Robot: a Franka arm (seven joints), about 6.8 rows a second.
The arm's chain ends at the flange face. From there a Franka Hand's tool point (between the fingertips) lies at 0.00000 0.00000 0.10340 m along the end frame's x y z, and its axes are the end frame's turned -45 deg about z.
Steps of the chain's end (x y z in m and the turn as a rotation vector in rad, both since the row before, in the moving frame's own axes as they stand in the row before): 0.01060 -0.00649 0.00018 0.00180 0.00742 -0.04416; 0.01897 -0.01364 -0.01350 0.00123 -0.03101 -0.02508; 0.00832 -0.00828 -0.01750 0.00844 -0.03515 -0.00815; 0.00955 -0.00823 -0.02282 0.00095 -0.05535 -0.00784; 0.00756 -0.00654 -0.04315 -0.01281 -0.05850 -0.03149
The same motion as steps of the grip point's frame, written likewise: 0.01277 0.00330 0.00018 -0.00397 0.00652 -0.04416; 0.02085 0.00144 -0.01355 0.02280 -0.02106 -0.02508; 0.00977 -0.00315 -0.01757 0.03082 -0.01889 -0.00815; 0.00858 -0.00317 -0.02298 0.03981 -0.03847 -0.00784; 0.00471 -0.00253 -0.04334 0.03231 -0.05042 -0.03149
